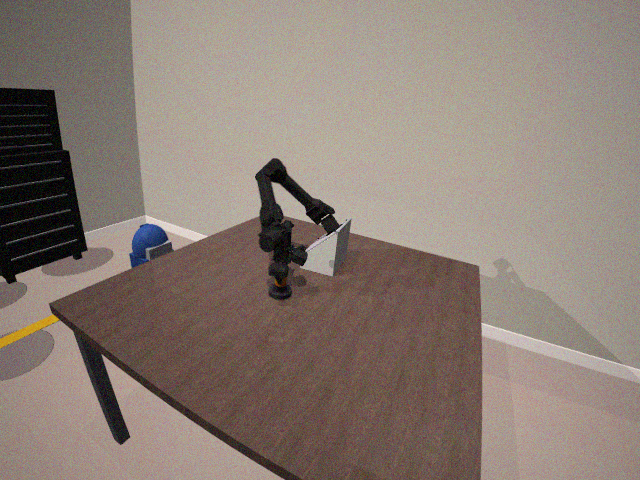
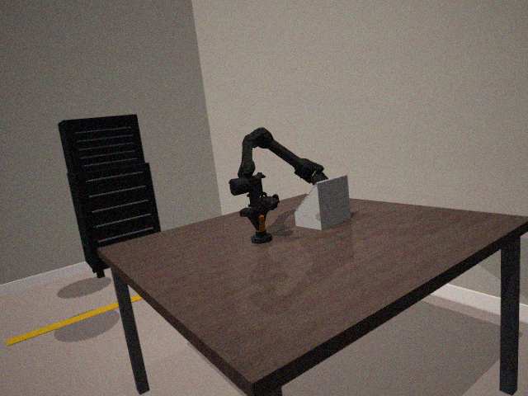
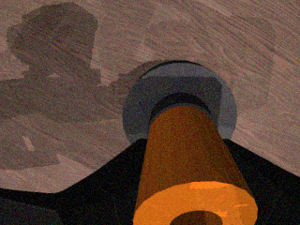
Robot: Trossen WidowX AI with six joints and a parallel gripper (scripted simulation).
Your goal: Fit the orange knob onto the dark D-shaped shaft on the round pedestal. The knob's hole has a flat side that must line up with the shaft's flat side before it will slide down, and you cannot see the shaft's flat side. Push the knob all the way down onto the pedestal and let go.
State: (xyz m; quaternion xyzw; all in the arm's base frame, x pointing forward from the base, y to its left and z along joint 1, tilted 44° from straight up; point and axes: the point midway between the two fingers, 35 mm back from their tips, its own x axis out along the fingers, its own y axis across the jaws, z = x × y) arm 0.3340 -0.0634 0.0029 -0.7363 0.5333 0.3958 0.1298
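Now: gripper tip 20 mm below the orange knob. From my gripper tip the other things lie so: round dark pedestal (20 mm below).
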